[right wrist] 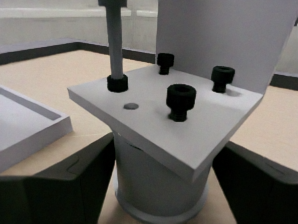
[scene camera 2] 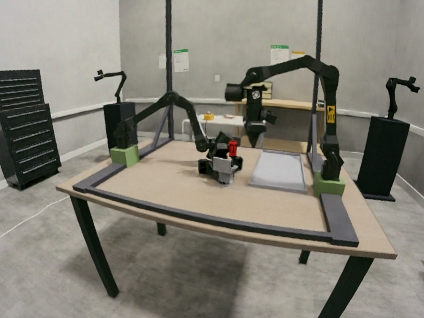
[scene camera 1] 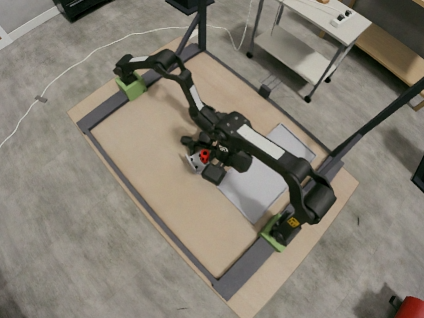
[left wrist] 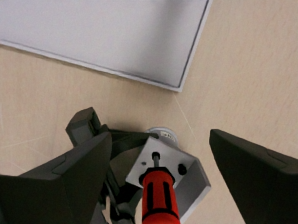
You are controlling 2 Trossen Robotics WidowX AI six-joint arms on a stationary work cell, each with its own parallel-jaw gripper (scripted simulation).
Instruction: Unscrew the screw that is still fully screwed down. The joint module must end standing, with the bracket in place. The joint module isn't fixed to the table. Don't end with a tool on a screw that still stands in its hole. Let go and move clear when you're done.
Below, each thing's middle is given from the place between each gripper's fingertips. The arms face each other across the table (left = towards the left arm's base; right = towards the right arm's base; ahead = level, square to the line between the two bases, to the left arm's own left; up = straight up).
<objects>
My left hand [scene camera 1: 222,164] is 11 cm above the light grey bracket [right wrist: 251,44], 9 cm to the left of it and 3 cm short of it. Also, from my left hand: black screw [right wrist: 180,98]: 12 cm below, 10 cm to the right, 1 cm ahead; then shallow grey tray [scene camera 1: 255,191]: 18 cm below, 17 cm behind, 12 cm to the left.
My right hand is 3 cm below the black screw. From my right hand the other things lie so: shallow grey tray 22 cm to the left, 18 cm behind, 3 cm below; then light grey bracket 4 cm above, 2 cm ahead, 1 cm to the left.
</objects>
